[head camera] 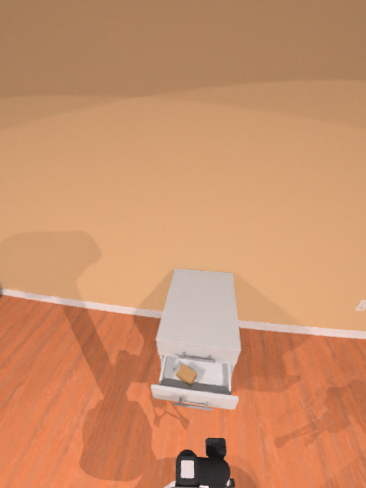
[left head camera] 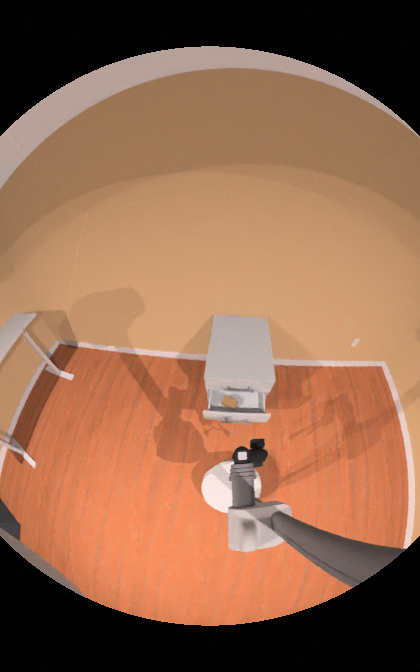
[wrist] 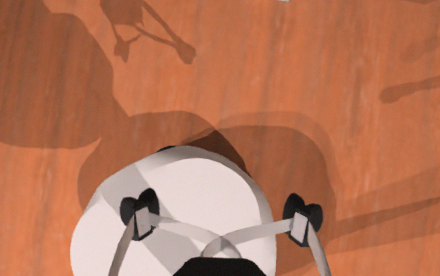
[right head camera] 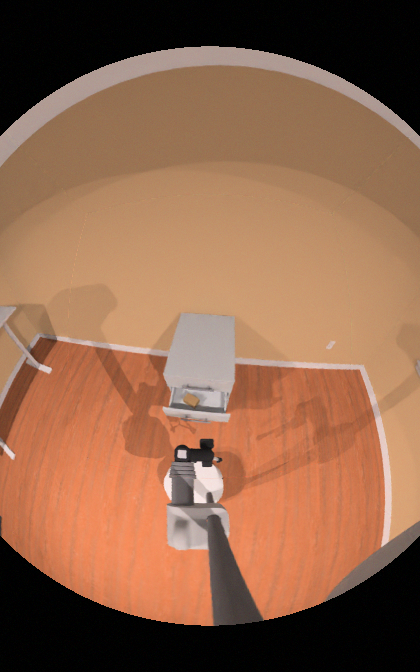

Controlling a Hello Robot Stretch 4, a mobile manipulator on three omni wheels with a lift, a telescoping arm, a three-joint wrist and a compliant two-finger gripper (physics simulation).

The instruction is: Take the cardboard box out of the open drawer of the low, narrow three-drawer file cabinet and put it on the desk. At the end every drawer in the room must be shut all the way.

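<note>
The low file cabinet [head camera: 200, 310] [left head camera: 240, 345] [right head camera: 205, 345] stands against the wall, grey-white on top. Its top drawer is in line with the body. The drawer below [head camera: 195, 396] [left head camera: 236, 416] [right head camera: 196, 414] is pulled out; the lowest one is hidden. The small brown cardboard box [head camera: 187, 374] [left head camera: 230, 402] [right head camera: 191, 400] lies inside it, left of the middle. My gripper [wrist: 221, 207] is open and empty, pointing down in front of the cabinet above my own base; its fingers are hidden in the head views. The desk [left head camera: 17, 327] [right head camera: 6, 314] shows partly at the left edge.
My round white base [left head camera: 215, 487] [wrist: 210, 190] is on the wood floor below the wrist. Desk legs and feet reach the floor at the left. The back wall [head camera: 200, 200] runs behind the cabinet. A dark object [left head camera: 7, 520] shows partly at the lower left edge.
</note>
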